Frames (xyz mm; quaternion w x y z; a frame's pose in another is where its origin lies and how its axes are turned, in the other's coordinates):
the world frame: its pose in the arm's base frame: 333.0 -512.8 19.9 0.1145 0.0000 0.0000 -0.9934
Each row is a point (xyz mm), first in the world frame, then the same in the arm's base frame.
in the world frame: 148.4 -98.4 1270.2
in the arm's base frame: 166.1 -450.7 1290.1
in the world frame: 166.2 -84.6 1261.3
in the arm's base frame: 151.9 -468.2 1281.2
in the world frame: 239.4 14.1 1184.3
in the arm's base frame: 103.1 -581.0 1204.2
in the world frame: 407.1 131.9 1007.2
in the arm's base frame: -33.4 -733.9 1027.1
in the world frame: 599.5 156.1 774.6
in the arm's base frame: -215.3 -801.2 794.5
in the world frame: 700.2 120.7 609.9
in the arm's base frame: -321.4 -789.6 629.8
